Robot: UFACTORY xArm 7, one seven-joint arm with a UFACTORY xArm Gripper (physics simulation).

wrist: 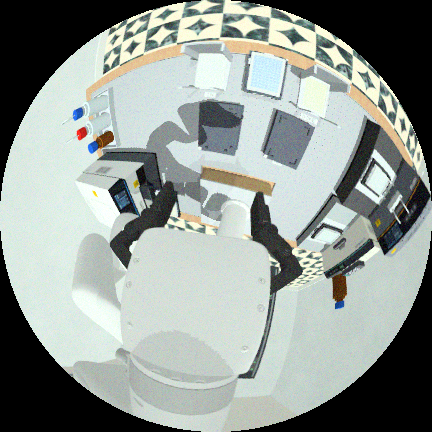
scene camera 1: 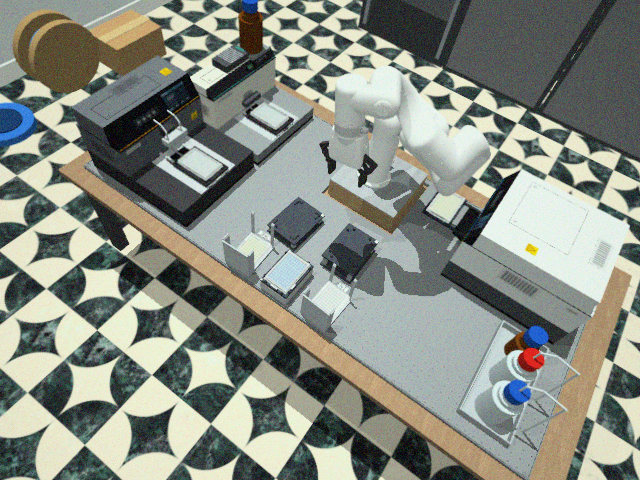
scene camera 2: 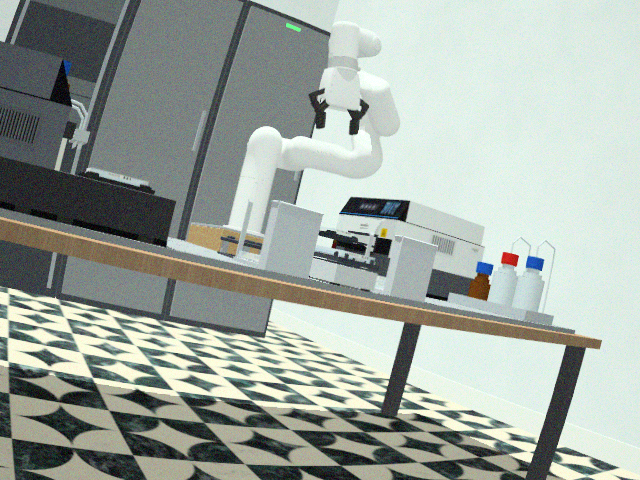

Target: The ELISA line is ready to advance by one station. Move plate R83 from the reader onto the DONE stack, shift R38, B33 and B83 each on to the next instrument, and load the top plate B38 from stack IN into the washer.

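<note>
My gripper is open and empty, high above the table near the arm's base. A pale yellow plate lies beside the white instrument. A white-topped plate sits on the dark instrument with tubes; another plate sits on the beige instrument. A white plate is in stack IN; a yellowish plate is in the DONE stack. A blue plate lies between them. Plate codes are unreadable.
Two dark square pads lie between the stacks and the arm's wooden base. The stacks have upright walls and posts. A tray holds capped bottles near the table's right end. An amber bottle stands behind the beige instrument.
</note>
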